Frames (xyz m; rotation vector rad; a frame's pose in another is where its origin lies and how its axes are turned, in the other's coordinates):
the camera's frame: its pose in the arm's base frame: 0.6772 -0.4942 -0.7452 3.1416 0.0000 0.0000
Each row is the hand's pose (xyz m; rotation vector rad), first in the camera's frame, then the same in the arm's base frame.
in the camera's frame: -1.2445 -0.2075 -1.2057 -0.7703 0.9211 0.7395
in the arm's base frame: -0.5673 -0.2867 0.4605 1.9688 -0.8787 1.0944
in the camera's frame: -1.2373 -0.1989 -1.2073 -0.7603 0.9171 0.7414
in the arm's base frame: -0.5601 -0.2953 0.4621 1.9788 -0.8835 1.0929
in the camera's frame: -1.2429 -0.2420 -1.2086 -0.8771 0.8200 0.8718
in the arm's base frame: -0.5657 -0.2522 0.4634 1.8654 -1.0046 0.9449
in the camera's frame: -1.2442 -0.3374 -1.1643 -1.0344 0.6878 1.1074
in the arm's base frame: -0.5670 -0.1568 0.4191 1.6578 -1.2113 0.7523
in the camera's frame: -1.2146 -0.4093 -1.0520 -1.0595 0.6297 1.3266
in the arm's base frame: -0.5374 -0.0849 0.3068 1.5195 -1.4184 0.6733
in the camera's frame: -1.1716 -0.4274 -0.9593 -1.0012 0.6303 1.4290
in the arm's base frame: -0.4944 -0.0668 0.2141 1.4952 -1.5366 0.6777
